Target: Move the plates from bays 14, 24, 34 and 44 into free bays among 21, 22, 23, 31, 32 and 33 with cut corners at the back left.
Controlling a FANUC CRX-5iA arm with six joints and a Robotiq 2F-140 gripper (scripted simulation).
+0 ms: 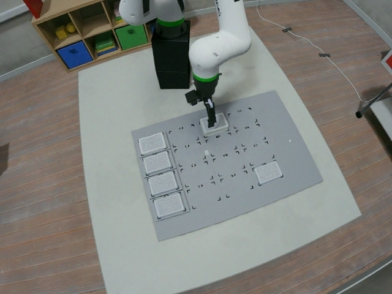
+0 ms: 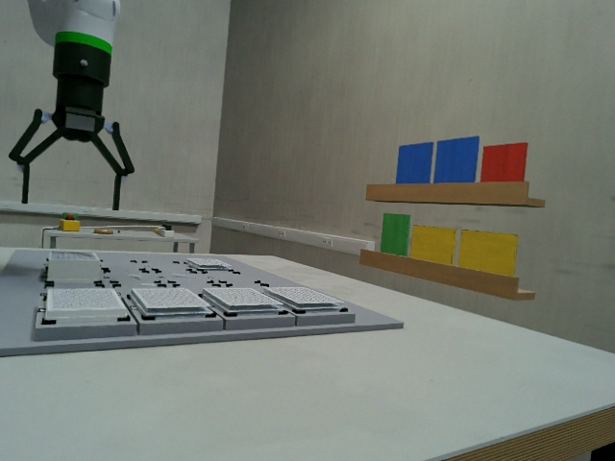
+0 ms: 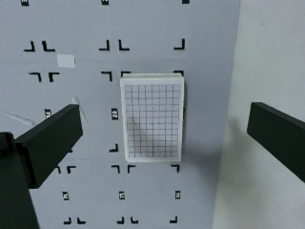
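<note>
Right now my hand is 120 mm above the sealed deep-well block and 40 mm to the right of it. Round my hand: sealed plate (280 mm ahead, 270 mm to the left, 140 mm below).
</note>
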